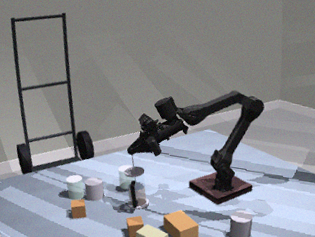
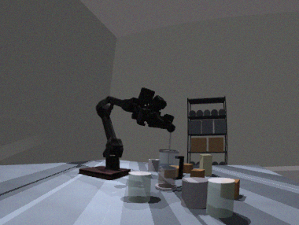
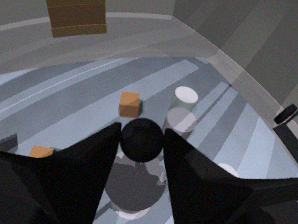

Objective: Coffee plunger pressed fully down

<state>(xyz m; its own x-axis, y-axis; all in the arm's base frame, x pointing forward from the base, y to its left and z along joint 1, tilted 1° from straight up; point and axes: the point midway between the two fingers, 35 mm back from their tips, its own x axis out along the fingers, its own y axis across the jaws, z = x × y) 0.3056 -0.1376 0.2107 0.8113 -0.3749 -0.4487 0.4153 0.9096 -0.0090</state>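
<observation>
The coffee press is 20 mm to the left of my gripper tip and 120 mm below it.
</observation>
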